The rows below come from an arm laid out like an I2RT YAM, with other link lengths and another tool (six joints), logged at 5 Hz.
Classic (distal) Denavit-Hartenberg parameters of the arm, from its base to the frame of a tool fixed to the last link. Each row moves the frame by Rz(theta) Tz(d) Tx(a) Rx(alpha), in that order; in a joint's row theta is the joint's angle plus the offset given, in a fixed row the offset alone. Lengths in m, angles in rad.
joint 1: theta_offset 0, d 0.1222, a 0.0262, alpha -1.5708
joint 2: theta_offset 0, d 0, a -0.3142, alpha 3.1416
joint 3: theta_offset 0.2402, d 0, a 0.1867, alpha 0
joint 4: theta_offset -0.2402, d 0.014, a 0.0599, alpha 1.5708
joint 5: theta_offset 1.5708, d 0.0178, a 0, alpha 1.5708
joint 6: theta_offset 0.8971, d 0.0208, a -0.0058, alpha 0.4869
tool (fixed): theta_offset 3.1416, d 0.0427, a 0, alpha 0
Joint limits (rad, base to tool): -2.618..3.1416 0..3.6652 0..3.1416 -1.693..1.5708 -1.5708..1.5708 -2.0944..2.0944
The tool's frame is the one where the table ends.
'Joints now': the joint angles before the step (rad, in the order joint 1, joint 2, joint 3, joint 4, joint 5, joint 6). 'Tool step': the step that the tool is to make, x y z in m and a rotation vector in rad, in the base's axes. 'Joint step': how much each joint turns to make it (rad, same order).
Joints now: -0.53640, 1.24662, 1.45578, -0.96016, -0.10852, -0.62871
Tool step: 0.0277, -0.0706, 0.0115, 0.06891, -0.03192, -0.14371
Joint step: -0.21175, 0.21699, 0.20261, -0.00019, -0.10039, 0.00728
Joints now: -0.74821, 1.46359, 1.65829, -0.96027, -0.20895, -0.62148
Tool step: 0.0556, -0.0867, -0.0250, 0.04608, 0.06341, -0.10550
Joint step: -0.06669, 0.32360, 0.24824, 0.00171, 0.03558, 0.01998
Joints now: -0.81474, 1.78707, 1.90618, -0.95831, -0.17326, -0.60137
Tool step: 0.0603, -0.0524, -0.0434, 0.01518, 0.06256, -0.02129
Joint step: 0.02695, 0.27402, 0.22188, -0.00021, 0.05743, 0.01458
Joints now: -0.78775, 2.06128, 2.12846, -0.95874, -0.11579, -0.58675
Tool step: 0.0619, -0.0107, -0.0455, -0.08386, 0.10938, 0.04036
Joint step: 0.09039, 0.19727, 0.14760, 0.02365, 0.13757, -0.04469
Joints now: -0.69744, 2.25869, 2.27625, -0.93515, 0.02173, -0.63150
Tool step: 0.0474, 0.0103, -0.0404, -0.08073, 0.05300, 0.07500
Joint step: 0.08212, 0.10912, 0.00992, 0.10979, 0.08048, -0.05342
